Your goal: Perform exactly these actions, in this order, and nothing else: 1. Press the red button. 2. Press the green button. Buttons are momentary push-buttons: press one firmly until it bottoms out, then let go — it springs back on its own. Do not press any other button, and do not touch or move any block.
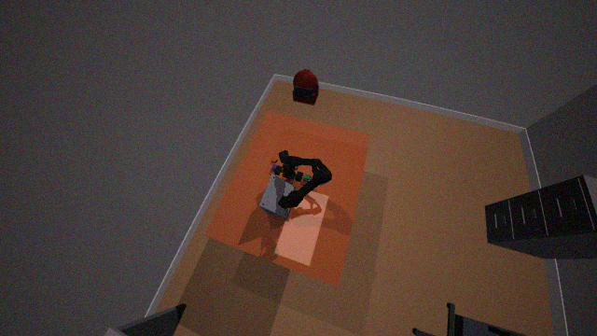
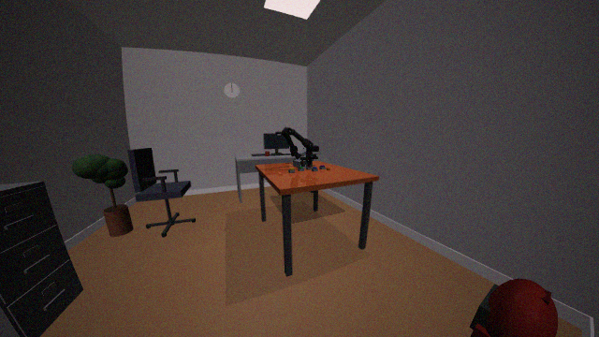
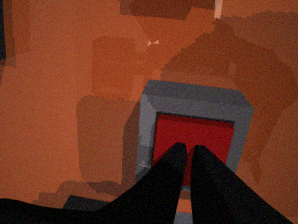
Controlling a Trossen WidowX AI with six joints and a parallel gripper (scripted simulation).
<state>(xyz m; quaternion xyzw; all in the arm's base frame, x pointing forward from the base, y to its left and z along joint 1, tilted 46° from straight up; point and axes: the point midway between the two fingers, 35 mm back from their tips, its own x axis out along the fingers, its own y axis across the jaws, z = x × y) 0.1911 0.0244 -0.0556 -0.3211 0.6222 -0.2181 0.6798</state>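
Right now my gripper tip is right at the red button. The rest, counted from my gripper tip: purple button 4 cm ahead, 14 cm to the left; blue button 11 cm ahead, 2 cm to the left; green button 6 cm ahead, 11 cm to the right.
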